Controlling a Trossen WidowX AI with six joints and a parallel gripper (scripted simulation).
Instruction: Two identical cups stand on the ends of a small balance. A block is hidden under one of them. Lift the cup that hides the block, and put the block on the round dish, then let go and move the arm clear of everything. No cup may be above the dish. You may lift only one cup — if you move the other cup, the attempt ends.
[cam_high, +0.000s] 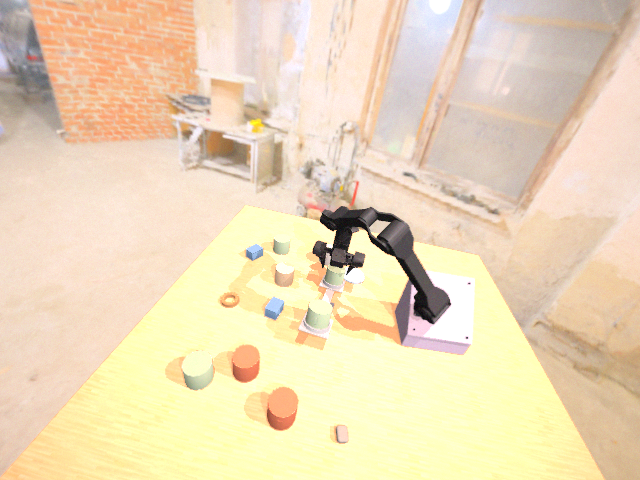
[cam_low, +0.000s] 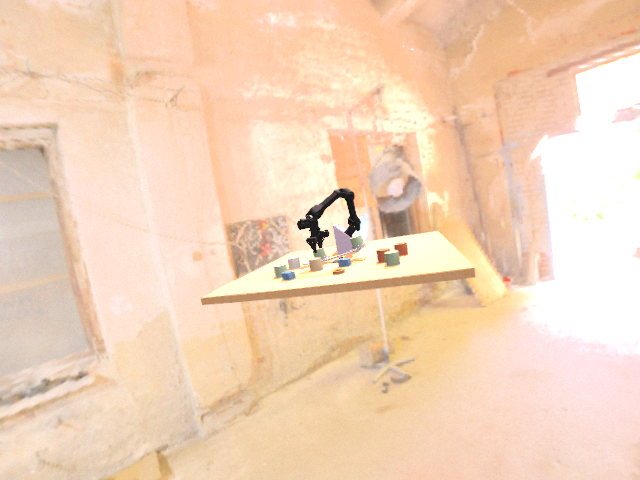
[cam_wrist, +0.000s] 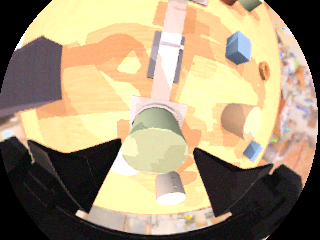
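Right now the pale teal block is 10 mm to the left of my gripper tip and 40 mm below it. From my gripper tip the other things lie so: round white dish 90 mm behind, 90 mm to the right, 70 mm below; then small balance 30 mm ahead, 140 mm to the left, 50 mm below.
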